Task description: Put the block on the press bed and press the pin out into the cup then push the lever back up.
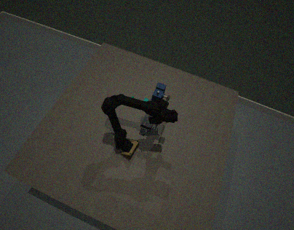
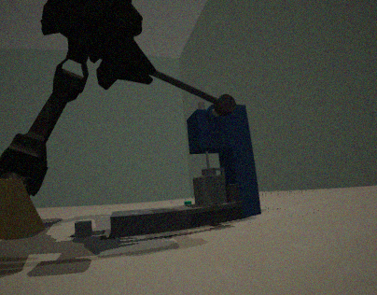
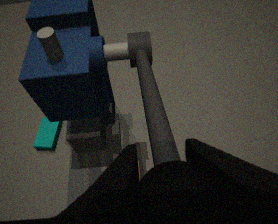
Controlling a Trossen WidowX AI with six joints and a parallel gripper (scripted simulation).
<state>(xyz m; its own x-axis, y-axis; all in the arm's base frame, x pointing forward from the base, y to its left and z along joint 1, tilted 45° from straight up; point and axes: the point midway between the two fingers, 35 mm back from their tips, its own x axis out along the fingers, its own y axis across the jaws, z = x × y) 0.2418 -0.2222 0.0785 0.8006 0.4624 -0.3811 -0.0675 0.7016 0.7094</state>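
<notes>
Now: the dark lever 4 cm ahead of my gripper tip, 1 cm to the left of it and 1 cm below it. Round my gripper tip: pale round pin (10 cm ahead, 8 cm to the left, 22 cm below); then teal block (13 cm ahead, 17 cm to the left, 22 cm below); then thin punch (10 cm ahead, 8 cm to the left, 9 cm below).
</notes>
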